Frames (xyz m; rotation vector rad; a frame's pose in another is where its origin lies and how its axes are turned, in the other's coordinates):
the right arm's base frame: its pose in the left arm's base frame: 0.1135 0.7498 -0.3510 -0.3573 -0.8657 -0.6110
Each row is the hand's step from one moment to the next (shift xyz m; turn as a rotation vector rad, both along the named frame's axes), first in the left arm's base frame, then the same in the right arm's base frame.
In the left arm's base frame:
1: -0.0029 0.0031 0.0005 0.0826 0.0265 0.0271
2: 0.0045 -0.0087 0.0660 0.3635 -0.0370 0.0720
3: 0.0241 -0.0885 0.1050 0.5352 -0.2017 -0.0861
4: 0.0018 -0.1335 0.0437 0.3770 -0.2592 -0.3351
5: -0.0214 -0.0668 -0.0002 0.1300 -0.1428 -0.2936
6: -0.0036 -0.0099 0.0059 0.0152 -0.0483 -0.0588
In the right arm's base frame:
1: -0.0021 0.0005 0.0037 0.0531 0.0713 -0.0191
2: 0.0577 -0.0072 0.0327 0.2501 0.1970 -0.1932
3: 0.1265 -0.0585 0.0026 0.2674 0.1855 -0.4781
4: 0.0826 -0.1044 -0.0448 0.0116 0.0535 -0.5645
5: 0.0128 -0.0652 -0.0224 -0.1187 -0.0141 -0.3305
6: 0.0064 -0.0102 0.0005 -0.0222 -0.0249 -0.0701

